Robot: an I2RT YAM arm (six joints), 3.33 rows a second.
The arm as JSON. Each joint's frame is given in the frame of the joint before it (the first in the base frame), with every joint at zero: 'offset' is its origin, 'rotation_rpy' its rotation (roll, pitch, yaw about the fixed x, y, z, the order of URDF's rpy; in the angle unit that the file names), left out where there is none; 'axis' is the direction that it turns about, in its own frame. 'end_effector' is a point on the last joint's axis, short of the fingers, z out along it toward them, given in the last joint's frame.
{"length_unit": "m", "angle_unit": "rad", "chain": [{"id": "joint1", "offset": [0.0, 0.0, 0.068], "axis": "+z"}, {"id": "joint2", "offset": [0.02, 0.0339, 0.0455], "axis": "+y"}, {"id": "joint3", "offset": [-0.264, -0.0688, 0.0], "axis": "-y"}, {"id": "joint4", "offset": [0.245, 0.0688, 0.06], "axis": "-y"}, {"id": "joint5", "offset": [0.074, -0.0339, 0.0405], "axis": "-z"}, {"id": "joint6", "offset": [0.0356, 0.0, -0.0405], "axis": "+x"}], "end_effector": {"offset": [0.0, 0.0, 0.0], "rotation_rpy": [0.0, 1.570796, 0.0]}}
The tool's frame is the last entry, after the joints.
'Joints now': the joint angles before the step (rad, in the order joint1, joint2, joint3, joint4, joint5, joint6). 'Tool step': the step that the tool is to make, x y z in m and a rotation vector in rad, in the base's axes. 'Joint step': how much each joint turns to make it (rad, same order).
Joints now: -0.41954 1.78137 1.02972 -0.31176 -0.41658 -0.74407
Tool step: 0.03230 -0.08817 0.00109 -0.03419 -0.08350 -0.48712
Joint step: -0.14733 0.18889 0.21782 0.15798 0.18584 0.30089
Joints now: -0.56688 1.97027 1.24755 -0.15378 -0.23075 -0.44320
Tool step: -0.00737 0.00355 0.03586 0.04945 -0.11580 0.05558
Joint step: -0.01266 -0.09395 -0.00268 -0.01496 -0.12319 0.01988
